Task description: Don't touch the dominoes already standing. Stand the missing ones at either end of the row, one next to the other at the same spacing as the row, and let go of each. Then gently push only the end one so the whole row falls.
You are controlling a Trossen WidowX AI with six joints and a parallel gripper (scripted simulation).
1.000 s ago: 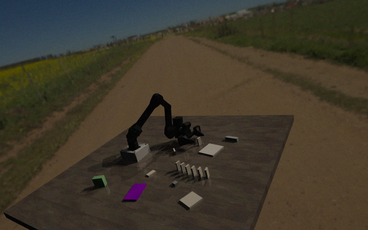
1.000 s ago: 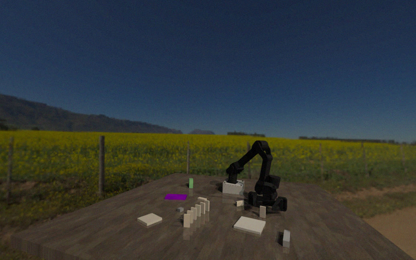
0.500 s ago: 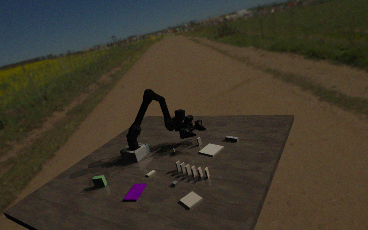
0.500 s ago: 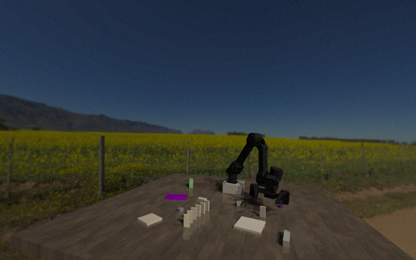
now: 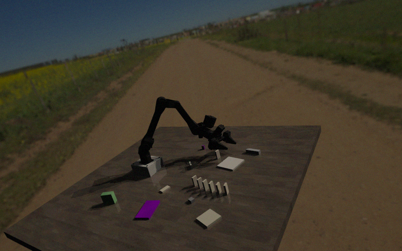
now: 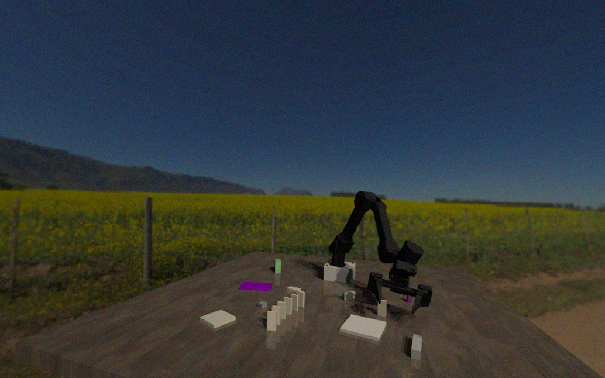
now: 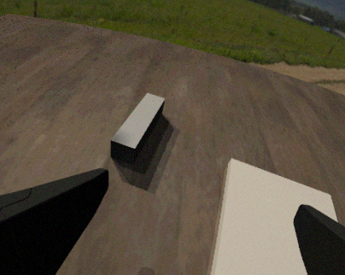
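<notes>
Now: the white flat plate 3 cm ahead of my gripper tip, 8 cm to the right of it and 6 cm below it. Round my gripper tip: small purple cube (25 cm behind, 2 cm to the left, 5 cm below); then small grey cube (5 cm ahead, 42 cm to the right, 5 cm below); then purple flat tile (11 cm behind, 56 cm to the right, 6 cm below).
</notes>
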